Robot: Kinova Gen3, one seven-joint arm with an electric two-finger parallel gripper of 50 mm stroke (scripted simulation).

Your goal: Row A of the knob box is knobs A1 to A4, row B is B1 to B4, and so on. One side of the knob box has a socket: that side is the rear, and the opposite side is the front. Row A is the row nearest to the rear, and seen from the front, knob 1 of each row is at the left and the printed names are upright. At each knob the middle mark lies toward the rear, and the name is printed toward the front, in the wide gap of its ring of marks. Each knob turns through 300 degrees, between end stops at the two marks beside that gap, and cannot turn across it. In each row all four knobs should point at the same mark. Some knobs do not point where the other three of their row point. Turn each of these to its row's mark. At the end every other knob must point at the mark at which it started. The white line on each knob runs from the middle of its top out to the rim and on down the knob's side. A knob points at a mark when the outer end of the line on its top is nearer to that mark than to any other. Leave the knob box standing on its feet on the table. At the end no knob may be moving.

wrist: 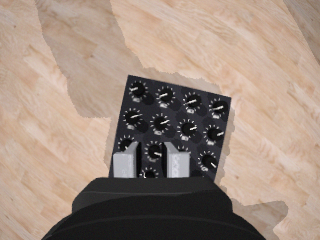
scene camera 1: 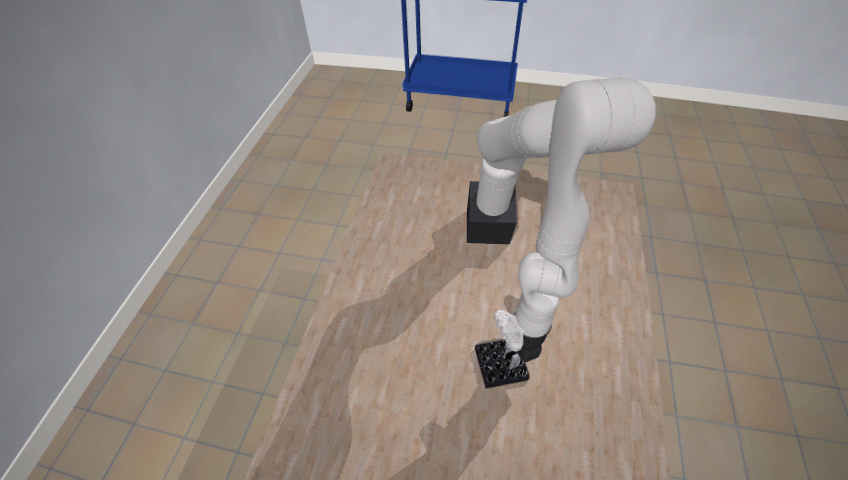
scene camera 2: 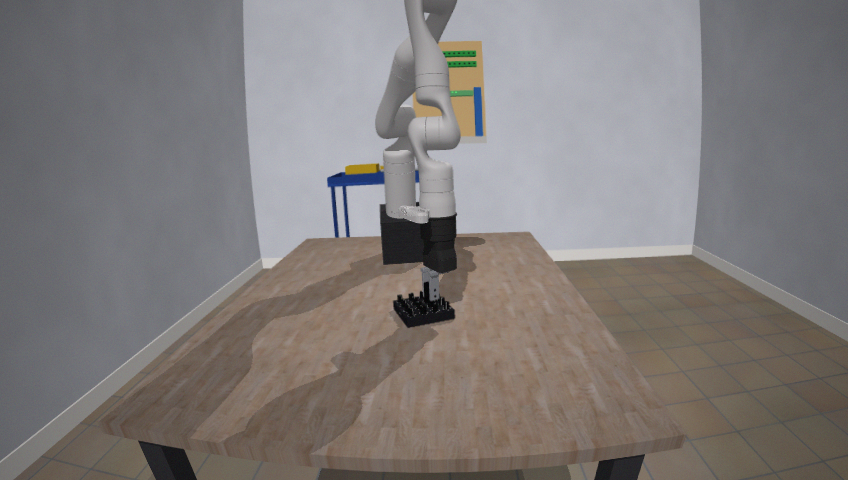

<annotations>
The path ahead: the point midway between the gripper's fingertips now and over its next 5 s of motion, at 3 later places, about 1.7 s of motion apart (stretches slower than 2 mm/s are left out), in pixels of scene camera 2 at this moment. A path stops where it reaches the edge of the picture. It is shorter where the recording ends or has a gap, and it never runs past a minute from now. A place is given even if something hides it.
My gripper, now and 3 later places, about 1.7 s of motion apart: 431, 297; 430, 301; 428, 292; 423, 258
</annotations>
